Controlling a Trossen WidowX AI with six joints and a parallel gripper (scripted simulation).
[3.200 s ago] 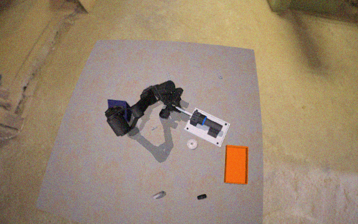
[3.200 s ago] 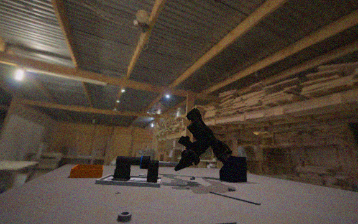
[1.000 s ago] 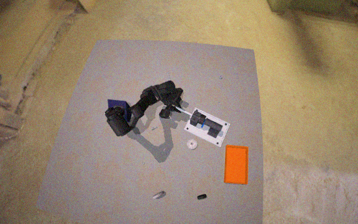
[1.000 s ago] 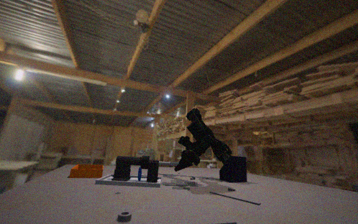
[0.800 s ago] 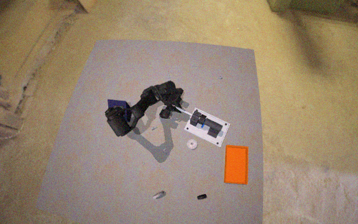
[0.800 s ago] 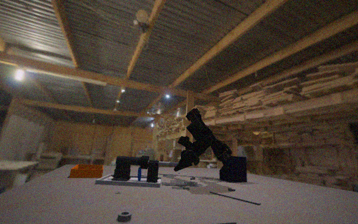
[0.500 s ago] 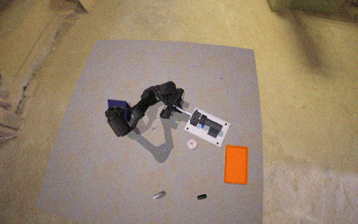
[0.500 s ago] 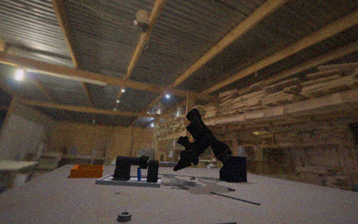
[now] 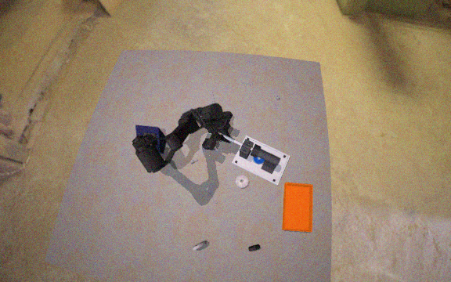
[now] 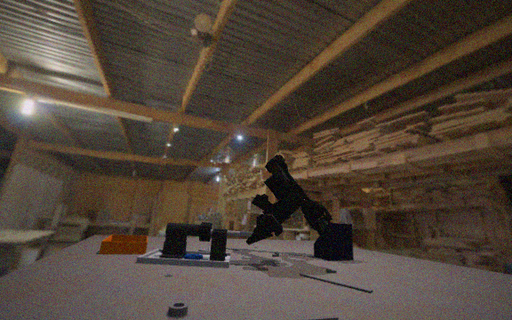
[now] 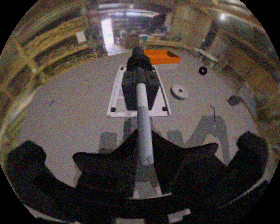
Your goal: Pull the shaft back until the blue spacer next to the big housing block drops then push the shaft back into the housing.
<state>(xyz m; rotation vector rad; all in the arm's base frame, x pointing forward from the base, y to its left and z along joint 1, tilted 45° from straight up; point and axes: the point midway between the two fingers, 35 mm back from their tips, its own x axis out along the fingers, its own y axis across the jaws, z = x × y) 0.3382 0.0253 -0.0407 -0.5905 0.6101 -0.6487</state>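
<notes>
The shaft lies 50 mm ahead of my gripper tip, 20 mm to the right of it and 30 mm above it. Also, from my gripper tip: blue spacer: 140 mm ahead, 50 mm to the right, 40 mm below; grey cylinder: 80 mm behind, 450 mm to the right, 20 mm below; orange tray: 320 mm ahead, 260 mm to the right, 40 mm below.
</notes>
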